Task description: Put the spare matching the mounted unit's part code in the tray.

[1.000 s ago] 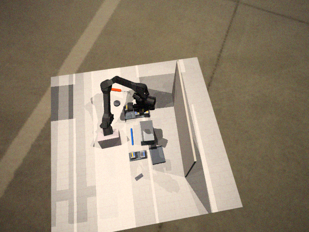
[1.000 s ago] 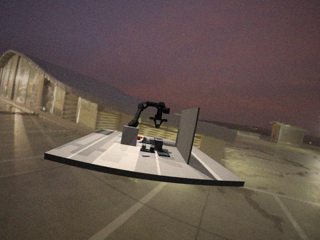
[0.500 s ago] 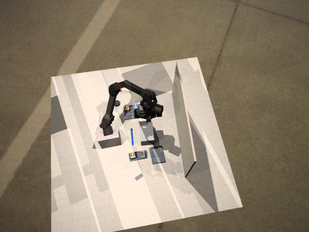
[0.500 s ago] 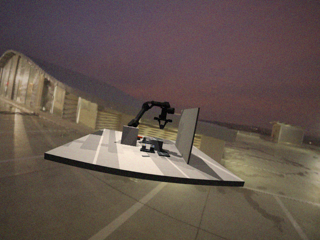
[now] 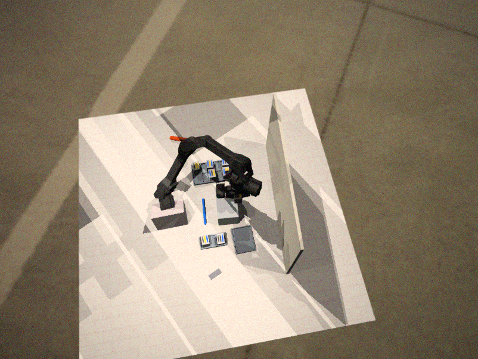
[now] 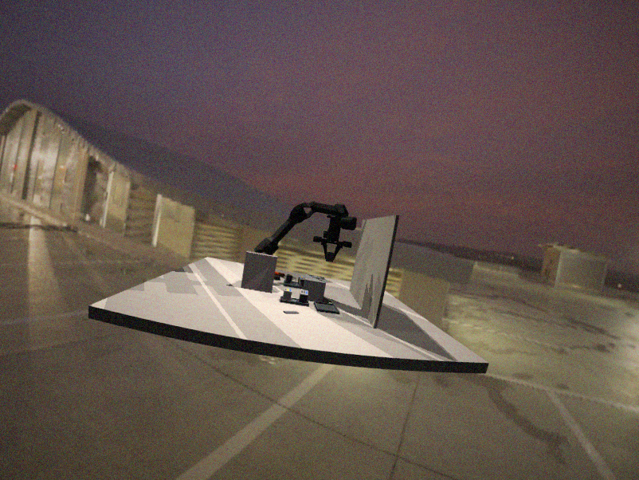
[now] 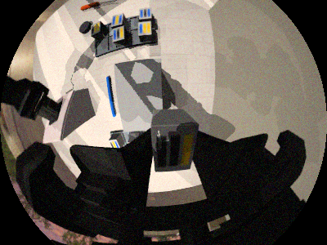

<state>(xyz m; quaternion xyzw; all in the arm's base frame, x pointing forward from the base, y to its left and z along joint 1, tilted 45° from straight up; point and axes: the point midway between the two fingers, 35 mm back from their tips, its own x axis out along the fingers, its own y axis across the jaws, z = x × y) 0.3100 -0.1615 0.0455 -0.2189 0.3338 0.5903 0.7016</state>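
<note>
Now: the grey tray 20 cm below my gripper tip, 14 cm to the right of it and 1 cm behind it. Round my gripper tip: tall upright panel (20 cm ahead, 2 cm above, 1 cm to the right); dark spare (2 cm above); grey mounted unit (16 cm below, 4 cm to the left, 4 cm behind).
</note>
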